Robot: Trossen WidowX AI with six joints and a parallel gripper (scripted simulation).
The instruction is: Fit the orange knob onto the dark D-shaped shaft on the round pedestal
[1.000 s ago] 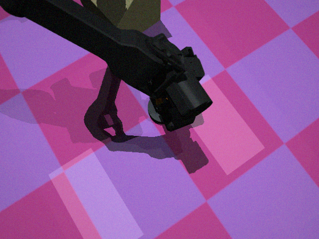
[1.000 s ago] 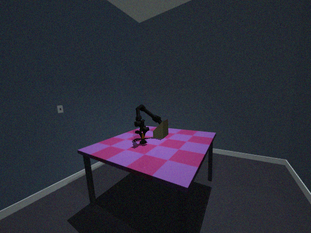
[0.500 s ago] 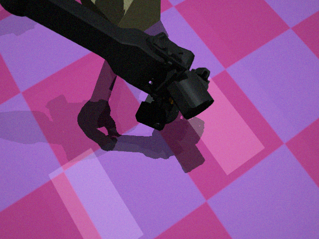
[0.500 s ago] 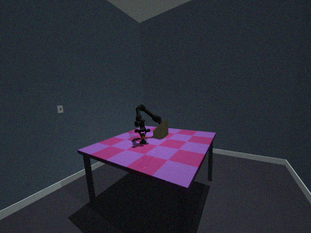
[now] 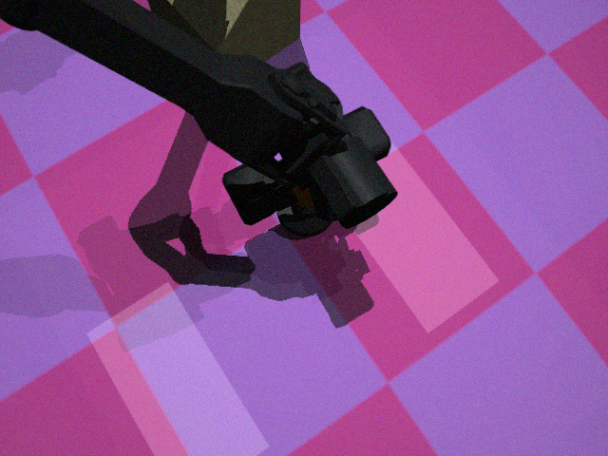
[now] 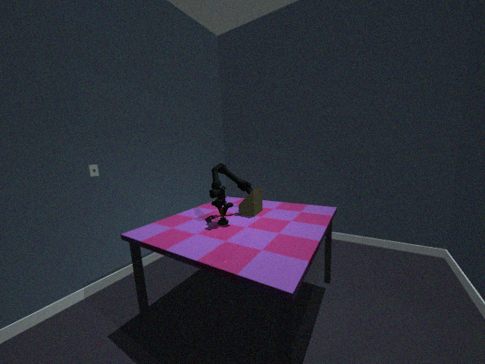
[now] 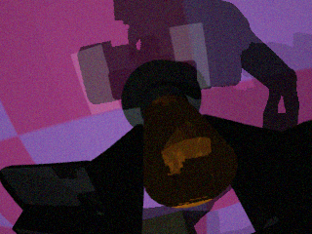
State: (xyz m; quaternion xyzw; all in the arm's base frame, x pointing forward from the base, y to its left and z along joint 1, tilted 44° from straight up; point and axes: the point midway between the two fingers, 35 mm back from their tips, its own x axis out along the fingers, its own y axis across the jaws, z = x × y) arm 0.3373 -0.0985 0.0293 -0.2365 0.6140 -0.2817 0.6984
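The orange knob is 20 mm above my gripper tip. The rest, counted from my gripper tip: dark round pedestal: 40 mm below.
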